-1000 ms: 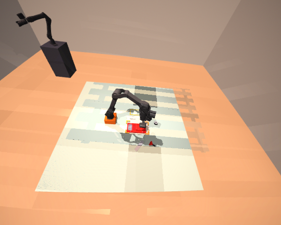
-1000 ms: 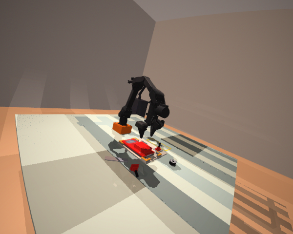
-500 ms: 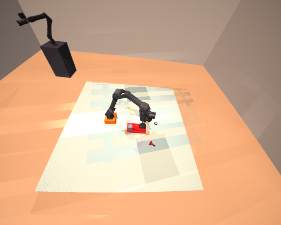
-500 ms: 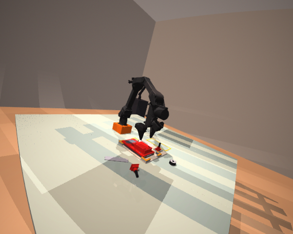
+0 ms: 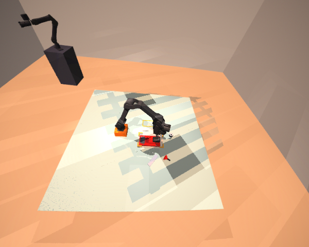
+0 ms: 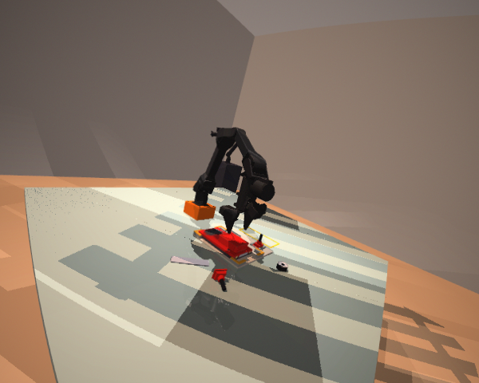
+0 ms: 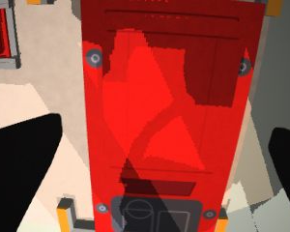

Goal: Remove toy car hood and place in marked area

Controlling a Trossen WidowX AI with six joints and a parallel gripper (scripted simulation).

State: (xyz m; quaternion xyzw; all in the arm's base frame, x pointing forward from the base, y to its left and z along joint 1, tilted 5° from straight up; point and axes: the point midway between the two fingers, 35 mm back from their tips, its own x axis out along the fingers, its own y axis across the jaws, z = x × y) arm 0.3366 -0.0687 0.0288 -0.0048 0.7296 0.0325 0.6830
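Now: gripper tip 4 cm above the red hood. The rest, counted from my gripper tip: wheel: 17 cm ahead, 10 cm to the left, 7 cm below; then pale strip: 19 cm to the right, 8 cm below.
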